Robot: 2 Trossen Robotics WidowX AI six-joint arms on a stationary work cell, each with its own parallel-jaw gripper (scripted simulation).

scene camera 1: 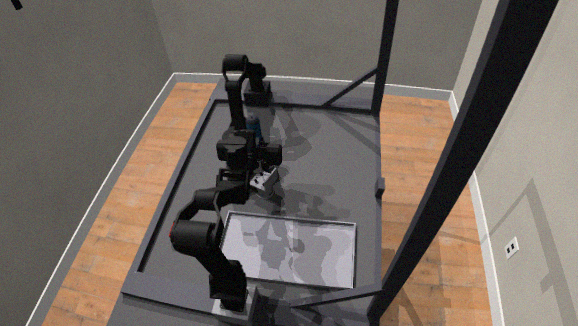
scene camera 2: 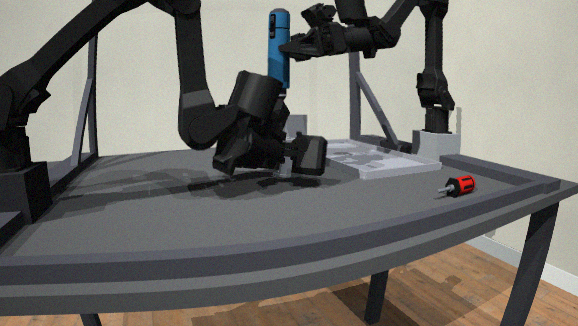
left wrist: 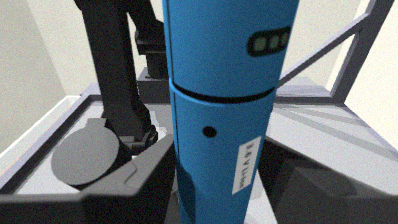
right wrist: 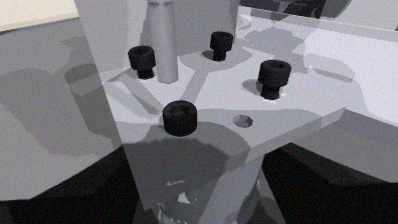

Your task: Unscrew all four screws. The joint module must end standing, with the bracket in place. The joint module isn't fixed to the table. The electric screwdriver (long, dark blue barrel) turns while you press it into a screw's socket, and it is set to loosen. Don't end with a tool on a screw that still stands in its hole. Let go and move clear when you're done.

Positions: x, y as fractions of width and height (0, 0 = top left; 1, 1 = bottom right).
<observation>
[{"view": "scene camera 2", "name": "left gripper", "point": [0.47, 0.15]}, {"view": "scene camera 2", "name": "shallow pale tray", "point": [0.64, 0.50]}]
</observation>
